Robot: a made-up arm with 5 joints.
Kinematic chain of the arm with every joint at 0, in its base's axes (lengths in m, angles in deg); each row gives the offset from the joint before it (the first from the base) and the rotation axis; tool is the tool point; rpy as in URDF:
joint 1: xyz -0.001 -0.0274 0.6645 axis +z
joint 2: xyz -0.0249 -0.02 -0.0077 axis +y
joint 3: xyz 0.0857 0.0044 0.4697 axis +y
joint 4: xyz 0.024 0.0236 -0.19 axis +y
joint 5: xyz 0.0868 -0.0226 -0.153 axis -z
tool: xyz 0.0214 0.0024 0.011 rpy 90 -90 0
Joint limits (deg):
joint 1: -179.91..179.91
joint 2: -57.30..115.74
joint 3: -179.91..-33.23
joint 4: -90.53..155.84
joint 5: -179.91..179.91
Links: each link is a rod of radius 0.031 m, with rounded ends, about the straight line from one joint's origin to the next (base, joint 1, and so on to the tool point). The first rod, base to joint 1, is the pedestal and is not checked.
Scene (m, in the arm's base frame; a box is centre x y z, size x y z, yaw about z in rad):
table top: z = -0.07
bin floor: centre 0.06 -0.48 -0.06 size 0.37 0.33 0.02 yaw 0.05
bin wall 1: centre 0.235 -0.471 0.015 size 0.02 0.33 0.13 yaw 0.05
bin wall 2: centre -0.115 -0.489 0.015 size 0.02 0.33 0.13 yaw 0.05
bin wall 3: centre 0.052 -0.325 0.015 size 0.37 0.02 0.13 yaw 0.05
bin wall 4: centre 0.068 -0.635 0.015 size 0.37 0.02 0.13 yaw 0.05
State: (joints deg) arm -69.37 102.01 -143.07 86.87 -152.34
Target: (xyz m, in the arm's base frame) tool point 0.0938 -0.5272 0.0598
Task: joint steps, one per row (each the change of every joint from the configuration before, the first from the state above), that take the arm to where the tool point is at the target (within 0.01 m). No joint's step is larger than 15 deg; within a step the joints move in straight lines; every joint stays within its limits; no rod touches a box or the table.
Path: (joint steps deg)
1: -2.50 3.43 0.94 -13.66 6.37
2: -2.51 3.44 0.95 -13.66 6.37
3: -2.50 3.43 0.94 -13.66 6.38
4: -2.50 3.43 0.94 -13.66 6.37

